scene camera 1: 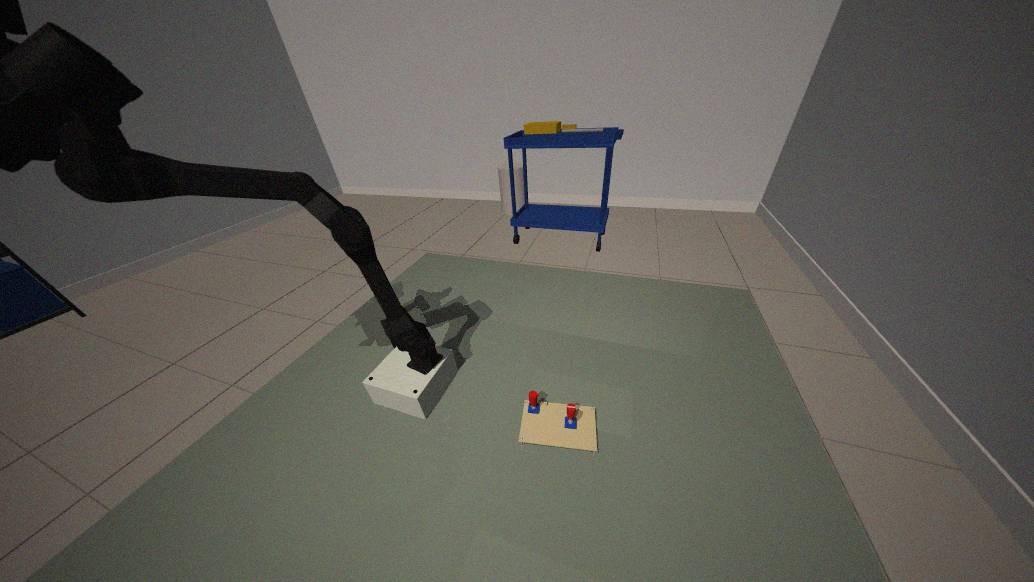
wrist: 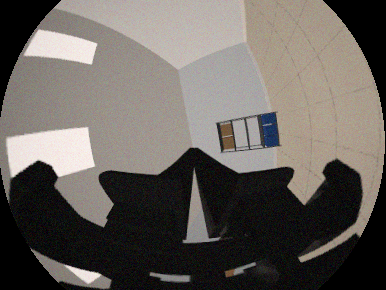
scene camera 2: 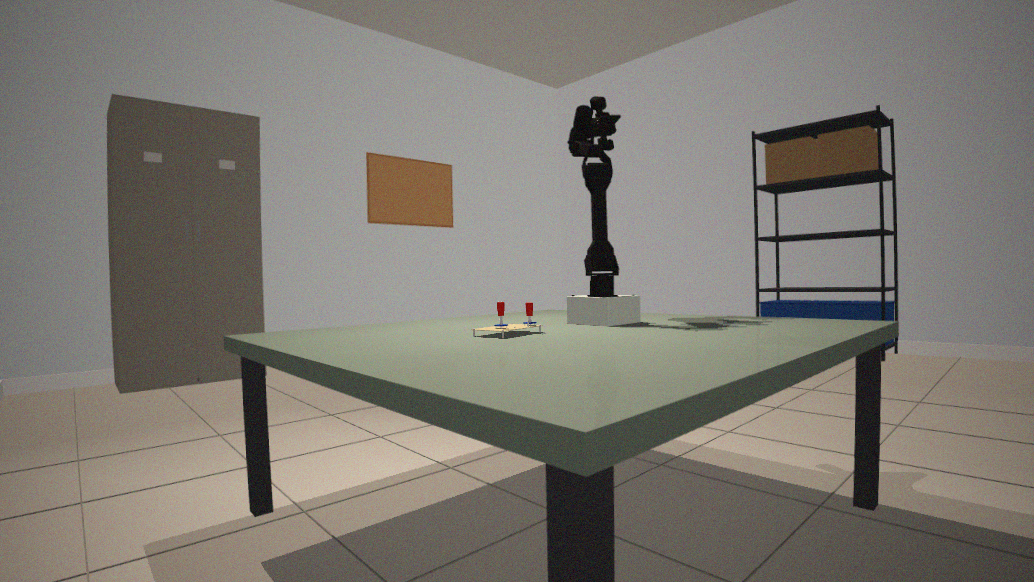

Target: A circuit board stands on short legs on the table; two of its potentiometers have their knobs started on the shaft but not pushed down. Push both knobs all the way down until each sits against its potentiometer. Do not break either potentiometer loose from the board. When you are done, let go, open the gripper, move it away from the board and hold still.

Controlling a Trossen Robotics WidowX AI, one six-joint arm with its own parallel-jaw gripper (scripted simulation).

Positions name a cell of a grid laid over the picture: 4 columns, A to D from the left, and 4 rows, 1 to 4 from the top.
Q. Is my gripper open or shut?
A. Shut.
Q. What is my gripper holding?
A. Nothing.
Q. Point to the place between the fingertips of my gripper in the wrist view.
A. C3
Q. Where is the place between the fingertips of my gripper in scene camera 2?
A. C1
